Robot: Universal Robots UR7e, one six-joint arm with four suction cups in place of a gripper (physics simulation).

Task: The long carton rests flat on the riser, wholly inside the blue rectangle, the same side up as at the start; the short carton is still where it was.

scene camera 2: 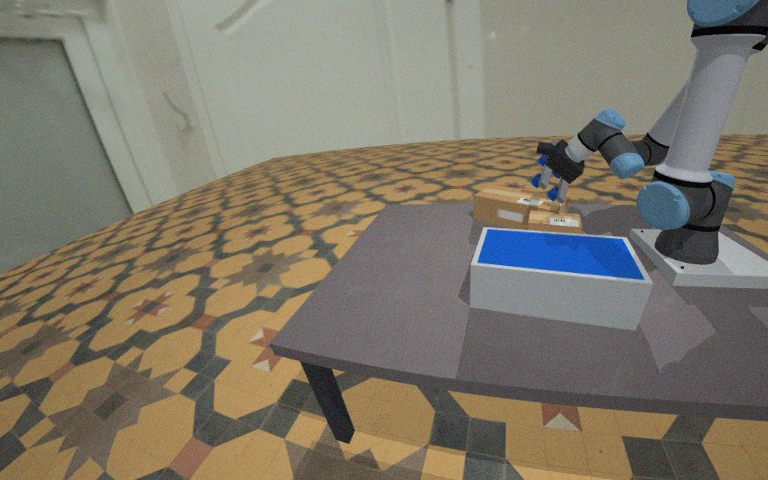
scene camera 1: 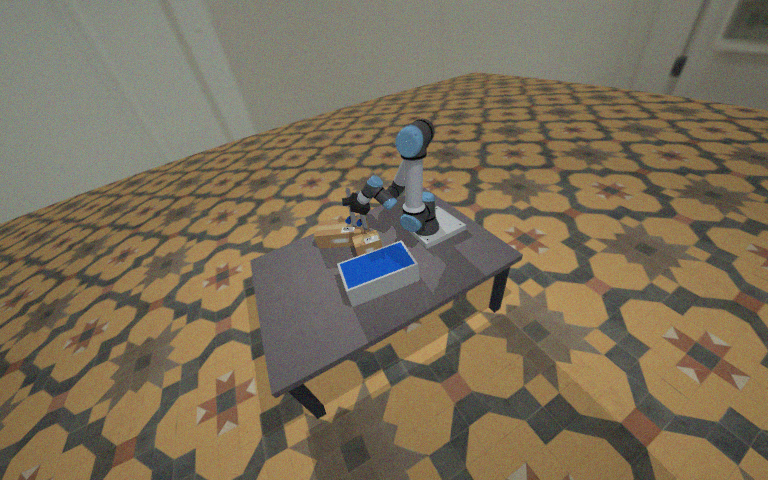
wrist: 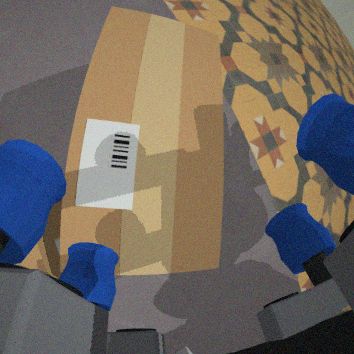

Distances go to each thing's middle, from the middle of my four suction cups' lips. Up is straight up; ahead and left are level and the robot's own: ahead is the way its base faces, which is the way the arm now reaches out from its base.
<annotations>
Now: the long carton (scene camera 2: pixel 508 207) 90 mm ahead of my suction cup, 30 mm to the right of it and 130 mm below it. The rest, counted from my suction cup: short carton (scene camera 2: pixel 538 220): 20 mm behind, 170 mm to the left, 130 mm below.
</annotations>
